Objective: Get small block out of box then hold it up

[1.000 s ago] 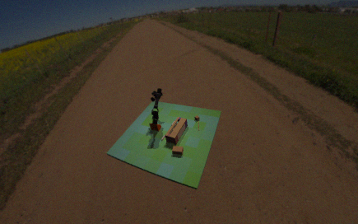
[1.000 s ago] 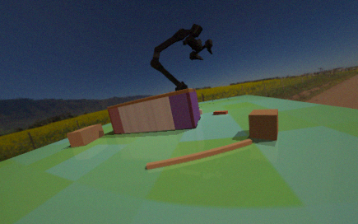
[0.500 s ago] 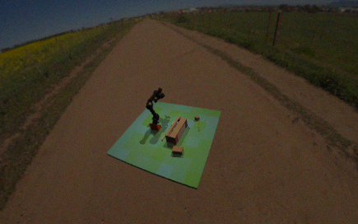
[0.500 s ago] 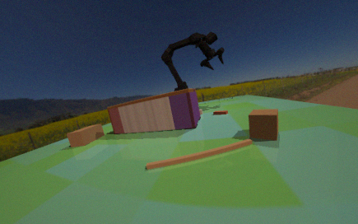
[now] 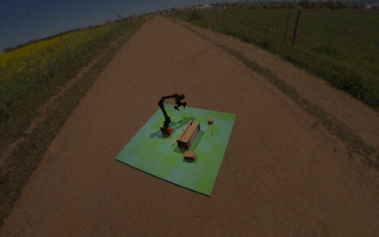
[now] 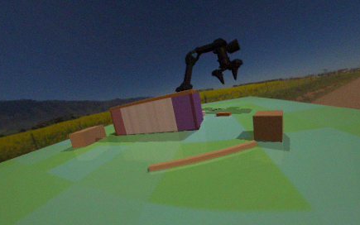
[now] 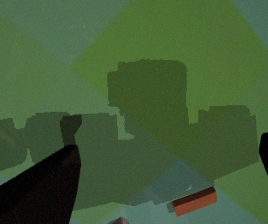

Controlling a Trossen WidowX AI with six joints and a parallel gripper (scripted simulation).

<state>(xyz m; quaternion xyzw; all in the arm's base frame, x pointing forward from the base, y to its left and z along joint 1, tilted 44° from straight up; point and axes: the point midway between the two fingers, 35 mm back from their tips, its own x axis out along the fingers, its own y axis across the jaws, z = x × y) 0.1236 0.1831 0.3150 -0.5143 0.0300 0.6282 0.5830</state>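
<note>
Right now the long box is 17 cm ahead of my gripper tip, 39 cm to the right of it and 9 cm below it. From my gripper tip the other things lie so: thin orange stick (48 cm ahead, 21 cm to the right, 14 cm below); red flat piece (17 cm ahead, 10 cm to the right, 14 cm below); brown cube (44 cm ahead, 7 cm to the right, 12 cm below).
</note>
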